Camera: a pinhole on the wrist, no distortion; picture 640 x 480 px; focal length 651.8 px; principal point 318.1 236.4 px. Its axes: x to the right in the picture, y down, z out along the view. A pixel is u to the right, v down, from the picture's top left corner.
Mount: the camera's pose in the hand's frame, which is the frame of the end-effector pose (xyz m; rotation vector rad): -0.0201 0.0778 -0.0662 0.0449 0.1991 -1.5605
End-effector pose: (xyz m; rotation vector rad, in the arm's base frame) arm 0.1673 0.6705 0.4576 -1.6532 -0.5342 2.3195
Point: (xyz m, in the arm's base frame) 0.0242 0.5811 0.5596
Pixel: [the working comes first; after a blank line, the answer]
In the camera's frame: 0.0044 -0.0799 0.2418

330 21
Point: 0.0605 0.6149 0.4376
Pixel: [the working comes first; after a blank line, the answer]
In the camera's frame: -0.0061 0.0331 0.1749

295 360
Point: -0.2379 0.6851 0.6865
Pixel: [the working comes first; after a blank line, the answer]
In the camera's frame: 0.1130 -0.0887 0.5312

457 128
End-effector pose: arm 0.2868 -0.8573 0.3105 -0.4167 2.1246 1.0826
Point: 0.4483 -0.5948 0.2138
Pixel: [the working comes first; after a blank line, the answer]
In the camera's frame: 0.0060 -0.0542 0.3893

328 146
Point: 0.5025 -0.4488 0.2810
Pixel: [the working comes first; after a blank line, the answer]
In the camera's frame: -0.1058 -0.1451 0.4787

174 39
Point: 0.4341 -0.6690 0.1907
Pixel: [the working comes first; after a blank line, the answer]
In the camera's frame: 0.0638 -0.0253 0.3438

439 188
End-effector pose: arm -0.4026 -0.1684 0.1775 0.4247 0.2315 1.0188
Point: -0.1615 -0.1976 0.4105
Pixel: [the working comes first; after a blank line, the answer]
In the camera's frame: 0.1130 0.0808 0.4053

500 366
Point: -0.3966 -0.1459 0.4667
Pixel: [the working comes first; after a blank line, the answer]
In the camera's frame: -0.1061 0.0143 0.3122

97 266
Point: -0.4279 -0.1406 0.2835
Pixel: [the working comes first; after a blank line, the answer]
In the camera's frame: -0.0241 0.0178 0.1454

210 316
